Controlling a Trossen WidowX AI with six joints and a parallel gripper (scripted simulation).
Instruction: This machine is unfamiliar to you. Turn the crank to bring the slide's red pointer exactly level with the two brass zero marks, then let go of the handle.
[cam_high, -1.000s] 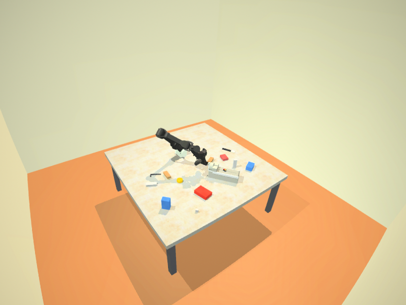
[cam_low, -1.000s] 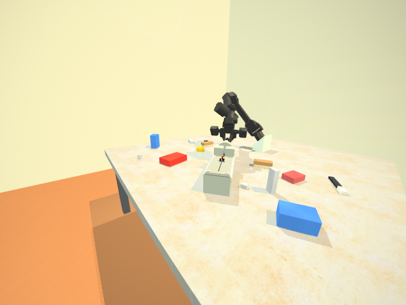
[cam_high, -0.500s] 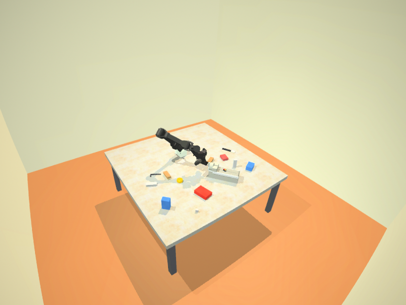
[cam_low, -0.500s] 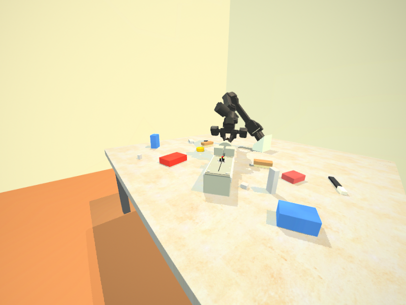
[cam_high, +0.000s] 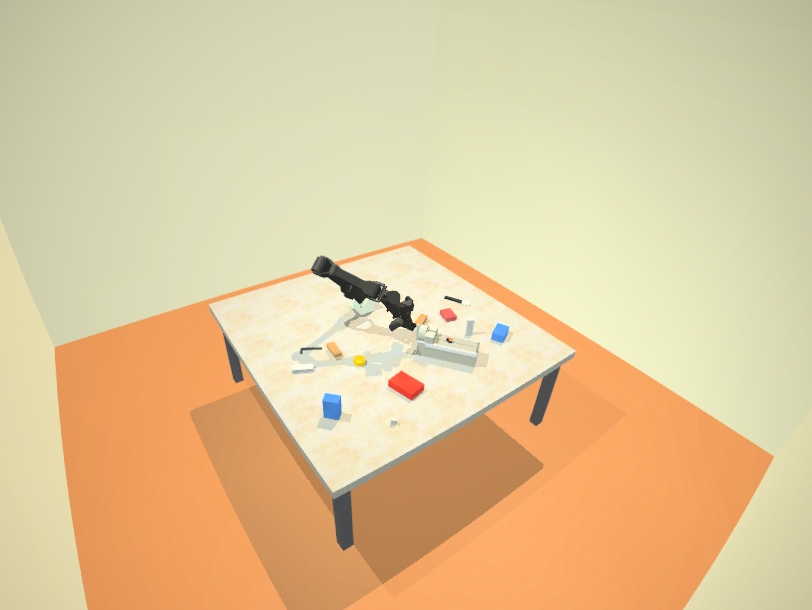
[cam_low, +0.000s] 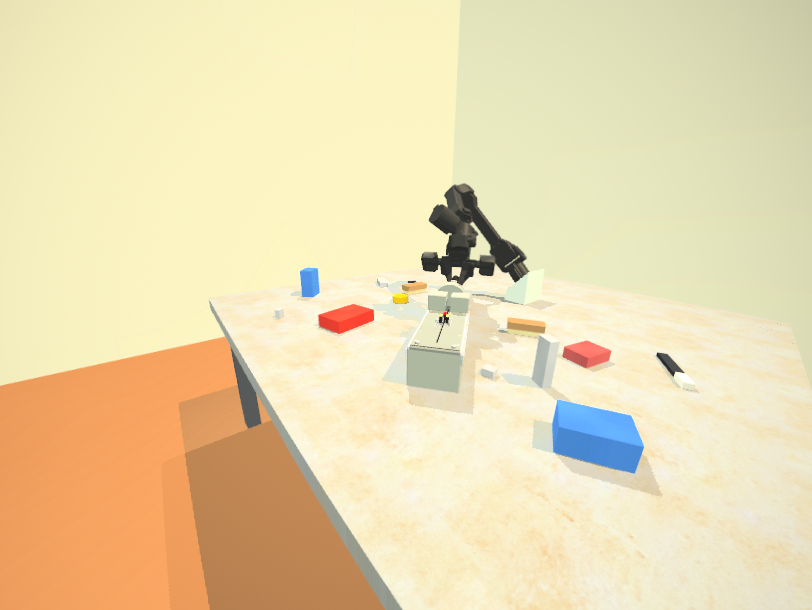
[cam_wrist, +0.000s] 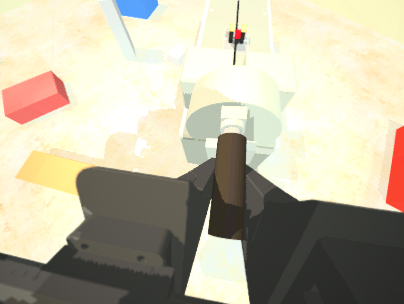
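My gripper tip is 1 cm below the crank. Round my gripper tip: brown crank handle 1 cm behind, 1 cm to the right, 2 cm above; then red pointer 12 cm ahead, 9 cm to the left, 1 cm below; then yellow disc 3 cm behind, 26 cm to the right, 9 cm below.
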